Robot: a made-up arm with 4 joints.
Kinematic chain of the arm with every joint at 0, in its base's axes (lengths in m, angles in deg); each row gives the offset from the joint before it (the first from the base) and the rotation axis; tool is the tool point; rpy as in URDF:
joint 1: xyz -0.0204 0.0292 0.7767 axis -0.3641 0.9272 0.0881
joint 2: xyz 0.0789 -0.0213 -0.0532 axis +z
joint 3: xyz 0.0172 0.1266 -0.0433 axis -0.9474 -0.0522 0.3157
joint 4: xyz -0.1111 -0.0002 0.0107 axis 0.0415 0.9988 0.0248
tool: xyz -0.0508 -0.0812 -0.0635 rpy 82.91 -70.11 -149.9
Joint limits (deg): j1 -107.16..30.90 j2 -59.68..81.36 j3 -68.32..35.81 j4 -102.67..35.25
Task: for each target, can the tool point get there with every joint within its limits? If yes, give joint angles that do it. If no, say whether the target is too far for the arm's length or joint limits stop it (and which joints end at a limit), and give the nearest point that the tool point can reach.
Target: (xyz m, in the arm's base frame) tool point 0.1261 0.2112 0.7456
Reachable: yes | joints -61.89 -12.39 -48.58 -41.92
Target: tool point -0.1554 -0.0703 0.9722
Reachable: no: joint limits stop it (at a limit: joint 1, joint 3, joint 4) | nearest point -0.0994 -0.0509 0.7710 | short by 0.210 m
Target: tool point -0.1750 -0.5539 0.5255
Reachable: no: too far | nearest point -0.1080 -0.1691 0.6734 | short by 0.418 m
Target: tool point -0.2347 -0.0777 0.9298
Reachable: no: joint limits stop it (at a limit: joint 1, joint 3, joint 4) | nearest point -0.2097 -0.0779 0.7557 | short by 0.176 m
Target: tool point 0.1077 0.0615 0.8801
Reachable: yes | joints -95.75 -43.06 -5.73 -91.79
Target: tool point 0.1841 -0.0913 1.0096
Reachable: no: joint limits stop it (at a limit: joint 2, joint 4) | nearest point 0.0985 0.0563 0.9806 | short by 0.173 m
